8 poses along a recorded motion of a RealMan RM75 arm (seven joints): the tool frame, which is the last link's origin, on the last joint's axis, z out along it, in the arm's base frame.
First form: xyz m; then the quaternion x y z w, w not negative.
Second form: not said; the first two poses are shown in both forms.
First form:
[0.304, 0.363, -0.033, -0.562, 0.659, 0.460, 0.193]
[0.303, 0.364, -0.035, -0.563, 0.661, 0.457, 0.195]
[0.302, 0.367, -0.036, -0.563, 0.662, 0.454, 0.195]
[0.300, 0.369, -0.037, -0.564, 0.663, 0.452, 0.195]
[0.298, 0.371, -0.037, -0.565, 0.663, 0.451, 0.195]
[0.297, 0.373, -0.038, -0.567, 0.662, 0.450, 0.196]
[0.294, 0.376, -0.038, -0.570, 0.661, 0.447, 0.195]
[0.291, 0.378, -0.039, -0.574, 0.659, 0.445, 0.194]
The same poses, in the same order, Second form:
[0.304, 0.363, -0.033, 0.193, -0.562, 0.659, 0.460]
[0.303, 0.364, -0.035, 0.195, -0.563, 0.661, 0.457]
[0.302, 0.367, -0.036, 0.195, -0.563, 0.662, 0.454]
[0.300, 0.369, -0.037, 0.195, -0.564, 0.663, 0.452]
[0.298, 0.371, -0.037, 0.195, -0.565, 0.663, 0.451]
[0.297, 0.373, -0.038, 0.196, -0.567, 0.662, 0.450]
[0.294, 0.376, -0.038, 0.195, -0.570, 0.661, 0.447]
[0.291, 0.378, -0.039, 0.194, -0.574, 0.659, 0.445]

